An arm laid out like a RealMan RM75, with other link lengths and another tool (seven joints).
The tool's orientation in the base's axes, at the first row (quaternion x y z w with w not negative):
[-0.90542 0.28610 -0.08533 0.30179]
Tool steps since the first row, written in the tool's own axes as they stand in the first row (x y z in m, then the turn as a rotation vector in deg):
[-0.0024 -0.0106 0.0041 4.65 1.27 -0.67]
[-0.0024 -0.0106 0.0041 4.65 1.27 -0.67]
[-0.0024 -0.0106 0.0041 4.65 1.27 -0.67]
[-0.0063 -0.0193 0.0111 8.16 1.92 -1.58]
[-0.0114 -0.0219 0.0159 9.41 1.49 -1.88]
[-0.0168 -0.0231 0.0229 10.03 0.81 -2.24]
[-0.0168 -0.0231 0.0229 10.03 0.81 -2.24]
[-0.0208 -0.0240 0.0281 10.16 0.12 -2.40]
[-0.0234 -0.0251 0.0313 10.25 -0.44 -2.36]
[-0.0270 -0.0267 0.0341 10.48 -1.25 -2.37]
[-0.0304 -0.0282 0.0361 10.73 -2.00 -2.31]
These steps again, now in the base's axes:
[0.0043 0.0103 0.0031 3.01 -3.81 -0.30]
[0.0043 0.0103 0.0031 3.01 -3.81 -0.30]
[0.0043 0.0103 0.0031 3.01 -3.81 -0.30]
[0.0075 0.0217 0.0027 5.29 -6.69 -0.02]
[0.0061 0.0287 0.0005 6.42 -7.27 0.45]
[0.0045 0.0361 -0.0043 7.13 -7.36 1.13]
[0.0045 0.0361 -0.0043 7.13 -7.36 1.13]
[0.0033 0.0415 -0.0079 7.51 -7.06 1.67]
[0.0027 0.0453 -0.0098 7.86 -6.72 1.97]
[0.0014 0.0498 -0.0110 8.42 -6.33 2.46]
[0.0000 0.0537 -0.0117 8.99 -5.95 2.85]

